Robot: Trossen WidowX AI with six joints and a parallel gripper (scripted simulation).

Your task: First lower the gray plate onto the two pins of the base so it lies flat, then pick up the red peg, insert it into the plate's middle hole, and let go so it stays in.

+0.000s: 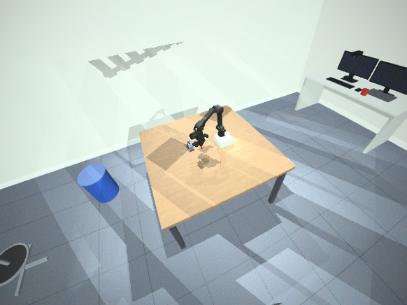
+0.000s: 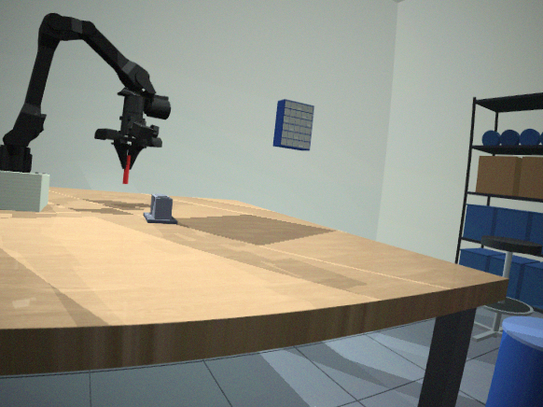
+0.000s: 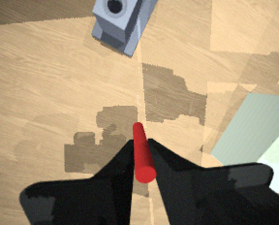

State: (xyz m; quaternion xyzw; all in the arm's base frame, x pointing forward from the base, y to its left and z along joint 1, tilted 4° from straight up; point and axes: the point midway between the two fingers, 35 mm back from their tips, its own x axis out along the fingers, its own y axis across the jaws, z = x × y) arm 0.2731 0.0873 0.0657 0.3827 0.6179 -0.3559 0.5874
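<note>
The gray plate is 80 mm ahead of my gripper tip, 150 mm to the right of it and 70 mm below it. The rest, counted from my gripper tip: base 80 mm ahead, 150 mm to the right, 100 mm below; then red peg right at my gripper tip.
</note>
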